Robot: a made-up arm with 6 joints. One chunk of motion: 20 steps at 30 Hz.
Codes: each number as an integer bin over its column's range. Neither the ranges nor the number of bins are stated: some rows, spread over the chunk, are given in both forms.
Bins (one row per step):
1: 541 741 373 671 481 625
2: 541 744 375 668 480 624
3: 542 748 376 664 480 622
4: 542 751 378 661 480 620
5: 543 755 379 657 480 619
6: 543 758 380 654 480 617
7: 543 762 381 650 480 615
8: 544 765 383 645 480 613
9: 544 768 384 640 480 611
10: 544 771 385 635 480 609
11: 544 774 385 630 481 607
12: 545 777 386 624 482 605
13: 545 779 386 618 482 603
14: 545 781 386 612 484 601
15: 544 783 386 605 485 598
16: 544 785 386 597 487 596
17: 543 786 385 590 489 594
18: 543 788 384 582 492 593
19: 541 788 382 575 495 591
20: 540 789 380 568 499 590
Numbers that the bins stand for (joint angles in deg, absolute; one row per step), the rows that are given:
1: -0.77 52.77 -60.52 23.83 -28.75 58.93
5: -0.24 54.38 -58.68 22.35 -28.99 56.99
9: 0.02 55.88 -57.15 20.56 -28.99 54.40
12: 0.29 56.92 -56.54 18.87 -28.52 52.46
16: 0.02 57.84 -56.54 16.02 -27.33 49.55
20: -1.04 58.30 -58.38 12.96 -24.47 47.61
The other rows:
2: -0.77 53.11 -59.91 23.51 -28.99 58.61
3: -0.51 53.57 -59.60 23.09 -28.99 57.96
4: -0.51 53.92 -58.99 22.78 -28.99 57.31
6: -0.24 54.73 -58.38 22.04 -28.99 56.34
7: -0.24 55.19 -58.07 21.61 -28.99 55.70
8: 0.02 55.53 -57.46 21.09 -28.99 55.05
10: 0.02 56.22 -56.84 20.03 -28.99 53.76
11: 0.02 56.57 -56.84 19.50 -28.75 53.11
13: 0.29 57.15 -56.54 18.24 -28.52 51.81
14: 0.29 57.38 -56.54 17.60 -28.04 51.17
15: 0.02 57.61 -56.54 16.87 -27.80 50.20
17: -0.24 57.95 -56.84 15.28 -26.85 48.90
18: -0.24 58.18 -57.15 14.44 -26.14 48.58
19: -0.77 58.18 -57.76 13.70 -25.42 47.93

